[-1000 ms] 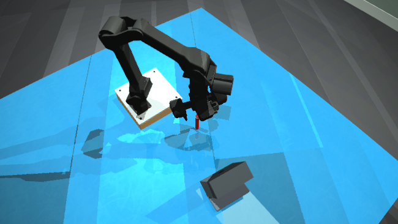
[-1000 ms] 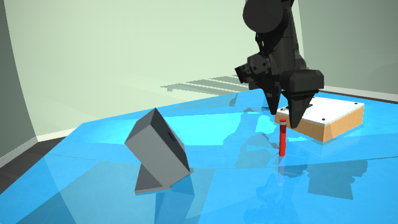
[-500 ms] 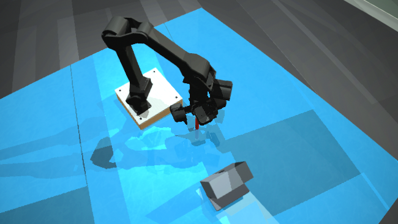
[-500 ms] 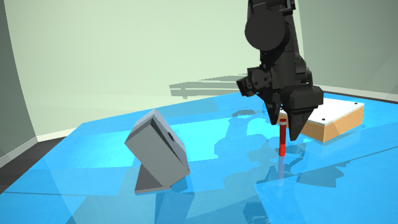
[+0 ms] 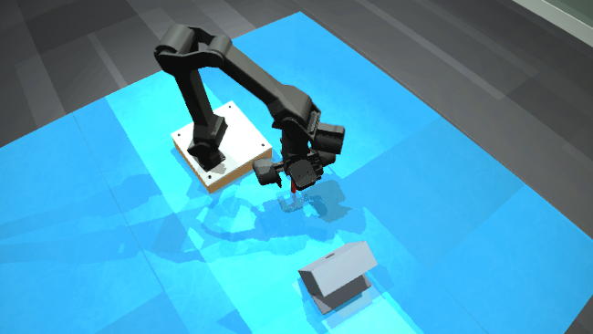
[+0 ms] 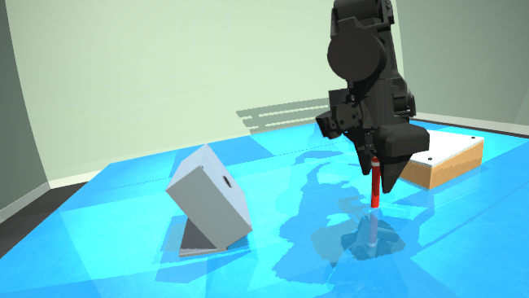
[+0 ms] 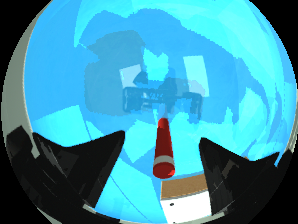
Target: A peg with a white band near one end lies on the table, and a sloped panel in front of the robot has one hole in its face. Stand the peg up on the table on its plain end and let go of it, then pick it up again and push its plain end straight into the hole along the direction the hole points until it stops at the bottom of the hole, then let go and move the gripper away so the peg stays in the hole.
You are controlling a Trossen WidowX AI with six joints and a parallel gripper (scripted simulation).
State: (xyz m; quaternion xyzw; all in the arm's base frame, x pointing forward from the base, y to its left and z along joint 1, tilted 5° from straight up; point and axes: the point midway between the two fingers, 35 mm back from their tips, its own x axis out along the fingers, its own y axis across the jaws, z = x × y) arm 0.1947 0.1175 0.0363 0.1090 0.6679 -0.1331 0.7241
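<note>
The red peg is 2 cm above my gripper tip. Also, from my gripper tip: grey sloped panel 23 cm ahead, 9 cm to the right, 2 cm above.
</note>
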